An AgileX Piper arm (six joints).
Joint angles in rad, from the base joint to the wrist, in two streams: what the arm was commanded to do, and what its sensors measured. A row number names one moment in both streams.
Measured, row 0: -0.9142 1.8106 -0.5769 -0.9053 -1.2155 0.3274
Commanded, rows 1 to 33: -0.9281 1.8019 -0.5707 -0.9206 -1.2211 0.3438; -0.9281 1.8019 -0.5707 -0.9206 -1.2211 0.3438; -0.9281 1.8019 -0.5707 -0.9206 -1.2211 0.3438; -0.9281 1.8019 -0.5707 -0.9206 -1.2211 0.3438; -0.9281 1.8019 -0.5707 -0.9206 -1.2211 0.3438; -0.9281 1.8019 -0.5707 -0.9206 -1.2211 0.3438; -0.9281 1.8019 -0.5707 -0.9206 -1.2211 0.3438; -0.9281 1.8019 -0.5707 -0.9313 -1.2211 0.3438; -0.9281 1.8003 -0.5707 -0.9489 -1.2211 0.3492; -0.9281 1.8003 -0.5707 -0.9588 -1.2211 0.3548; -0.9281 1.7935 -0.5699 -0.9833 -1.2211 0.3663; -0.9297 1.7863 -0.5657 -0.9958 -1.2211 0.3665; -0.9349 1.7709 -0.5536 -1.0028 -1.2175 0.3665; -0.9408 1.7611 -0.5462 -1.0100 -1.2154 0.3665; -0.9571 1.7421 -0.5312 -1.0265 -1.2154 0.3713; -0.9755 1.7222 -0.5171 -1.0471 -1.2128 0.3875; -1.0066 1.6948 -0.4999 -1.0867 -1.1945 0.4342; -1.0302 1.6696 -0.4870 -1.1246 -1.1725 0.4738; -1.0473 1.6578 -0.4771 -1.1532 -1.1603 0.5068; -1.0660 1.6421 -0.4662 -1.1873 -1.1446 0.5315; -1.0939 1.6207 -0.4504 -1.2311 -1.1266 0.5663; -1.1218 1.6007 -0.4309 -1.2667 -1.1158 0.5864; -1.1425 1.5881 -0.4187 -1.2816 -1.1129 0.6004; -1.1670 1.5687 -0.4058 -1.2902 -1.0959 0.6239; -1.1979 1.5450 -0.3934 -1.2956 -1.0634 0.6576; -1.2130 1.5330 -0.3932 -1.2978 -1.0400 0.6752; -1.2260 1.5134 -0.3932 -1.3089 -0.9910 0.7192; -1.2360 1.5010 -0.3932 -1.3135 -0.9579 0.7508; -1.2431 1.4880 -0.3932 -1.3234 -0.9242 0.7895; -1.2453 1.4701 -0.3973 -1.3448 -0.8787 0.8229; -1.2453 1.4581 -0.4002 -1.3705 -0.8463 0.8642; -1.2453 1.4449 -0.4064 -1.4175 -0.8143 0.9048; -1.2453 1.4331 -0.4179 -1.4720 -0.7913 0.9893
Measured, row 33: -1.2341 1.4852 -0.4008 -1.3264 -0.9167 0.7854
